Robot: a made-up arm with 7 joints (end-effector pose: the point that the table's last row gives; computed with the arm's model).
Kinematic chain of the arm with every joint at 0, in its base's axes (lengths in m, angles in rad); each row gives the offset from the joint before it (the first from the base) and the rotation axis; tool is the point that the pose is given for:
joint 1: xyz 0 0 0.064 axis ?
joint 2: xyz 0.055 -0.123 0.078 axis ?
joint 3: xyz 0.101 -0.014 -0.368 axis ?
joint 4: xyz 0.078 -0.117 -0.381 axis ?
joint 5: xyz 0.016 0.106 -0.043 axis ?
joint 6: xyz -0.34 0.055 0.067 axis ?
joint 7: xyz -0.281 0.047 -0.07 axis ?
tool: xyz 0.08 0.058 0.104
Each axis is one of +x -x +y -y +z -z.
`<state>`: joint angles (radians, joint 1 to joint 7).
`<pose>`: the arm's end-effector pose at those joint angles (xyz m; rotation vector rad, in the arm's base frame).
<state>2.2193 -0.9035 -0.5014 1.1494 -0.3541 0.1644 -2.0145</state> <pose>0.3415 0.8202 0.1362 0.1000 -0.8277 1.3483</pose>
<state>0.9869 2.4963 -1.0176 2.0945 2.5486 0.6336 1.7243</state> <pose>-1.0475 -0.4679 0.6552 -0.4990 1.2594 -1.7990</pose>
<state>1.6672 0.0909 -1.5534 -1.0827 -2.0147 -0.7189 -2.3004</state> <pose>0.2303 1.2371 0.3044 0.6169 1.2298 1.2068</pose>
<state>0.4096 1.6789 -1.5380 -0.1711 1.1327 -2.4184 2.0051</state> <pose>-0.8102 -0.1895 0.2409 1.0421 0.4363 -2.1740</pose>
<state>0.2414 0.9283 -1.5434 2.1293 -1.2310 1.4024 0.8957</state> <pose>-0.5463 -0.1462 -0.2728 -2.1466 -1.0423 0.3034</pose>
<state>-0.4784 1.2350 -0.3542 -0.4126 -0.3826 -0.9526 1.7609</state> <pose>-0.8803 -0.3504 0.2206 0.0584 0.5007 -1.8286</pose>
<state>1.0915 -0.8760 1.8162 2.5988 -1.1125 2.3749 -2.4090</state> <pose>0.8676 0.4566 -0.2771 -1.6550 -1.0467 0.6960</pose>
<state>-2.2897 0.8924 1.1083 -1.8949 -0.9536 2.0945 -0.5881</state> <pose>-0.7142 -0.0404 0.2814 -0.8427 1.1723 -0.4275</pose>
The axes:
joint 1: +x
joint 2: +y
joint 3: -z
joint 4: -x
joint 5: -z
joint 6: +y
joint 7: -z

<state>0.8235 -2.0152 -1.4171 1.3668 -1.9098 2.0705 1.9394</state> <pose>0.6114 -0.2578 0.3385 1.4996 0.1235 1.1901</pose>
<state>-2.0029 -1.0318 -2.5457 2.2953 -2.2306 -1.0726 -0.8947</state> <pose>0.2639 -0.1497 0.1388 0.1592 -0.9148 0.8279</pose>
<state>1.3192 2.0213 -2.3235 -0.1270 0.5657 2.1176 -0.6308</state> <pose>-0.3405 -0.4227 -0.0893 0.5882 -0.0607 -1.9058</pose>
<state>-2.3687 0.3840 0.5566 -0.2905 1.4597 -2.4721 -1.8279</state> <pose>0.0754 -0.5281 0.8156 1.5531 -0.5479 0.7250</pose>
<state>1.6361 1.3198 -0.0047 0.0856 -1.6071 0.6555 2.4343</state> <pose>-0.3522 0.2895 -0.6044 0.4805 0.7122 0.4741</pose>
